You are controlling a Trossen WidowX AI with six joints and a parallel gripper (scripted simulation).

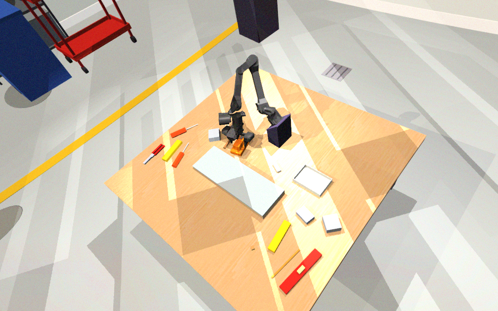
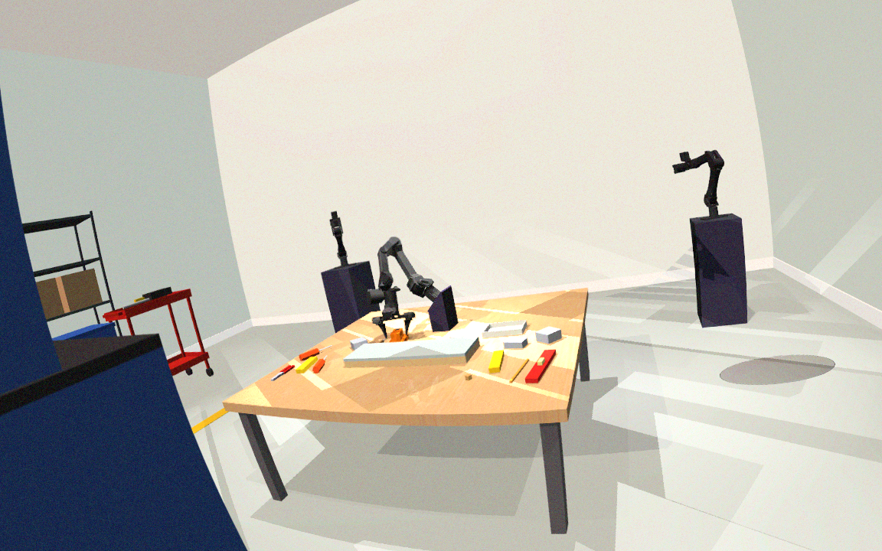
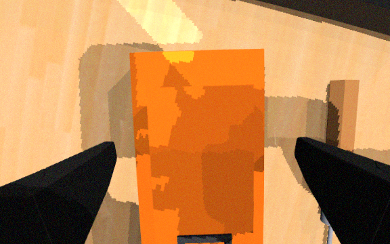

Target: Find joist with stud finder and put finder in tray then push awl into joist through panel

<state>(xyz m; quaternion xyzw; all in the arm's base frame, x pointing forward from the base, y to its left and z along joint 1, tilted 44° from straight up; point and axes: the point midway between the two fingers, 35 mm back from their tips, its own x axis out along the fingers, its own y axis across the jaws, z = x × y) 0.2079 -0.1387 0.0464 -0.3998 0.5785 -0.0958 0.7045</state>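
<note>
Right now the orange stud finder is 30 mm behind my gripper tip, 10 mm to the right of it and 10 mm above it. The rest, counted from my gripper tip: thin stick (310 mm ahead, 650 mm to the left, 30 mm below); white tray (100 mm behind, 470 mm to the left, 20 mm below); awl (10 mm behind, 90 mm to the right, 30 mm below).
</note>
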